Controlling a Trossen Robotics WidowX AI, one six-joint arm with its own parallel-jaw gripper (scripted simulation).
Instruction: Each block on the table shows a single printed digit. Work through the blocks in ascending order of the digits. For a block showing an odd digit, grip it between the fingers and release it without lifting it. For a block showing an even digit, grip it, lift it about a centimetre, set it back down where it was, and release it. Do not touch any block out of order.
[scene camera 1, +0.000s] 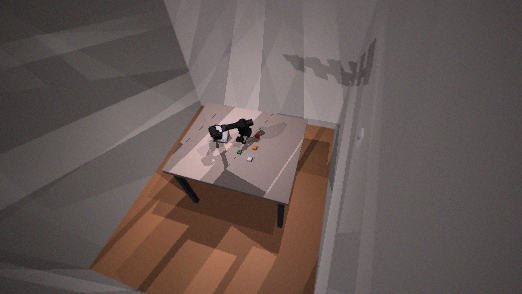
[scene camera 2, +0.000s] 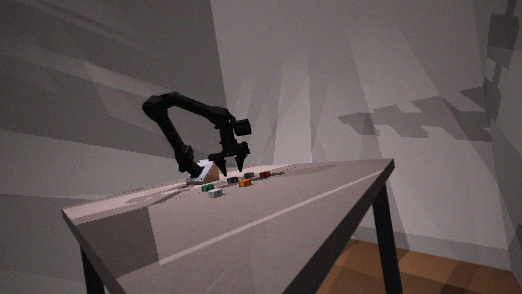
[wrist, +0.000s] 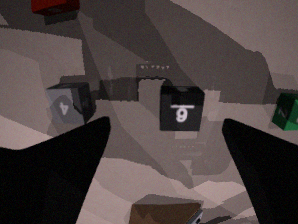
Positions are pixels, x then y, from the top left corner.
Labels:
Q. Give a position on a black block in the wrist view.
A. At 181, 106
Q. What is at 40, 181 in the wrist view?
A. The gripper.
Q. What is the gripper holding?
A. Nothing.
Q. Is the gripper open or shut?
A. Open.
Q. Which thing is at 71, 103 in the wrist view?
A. A grey block.

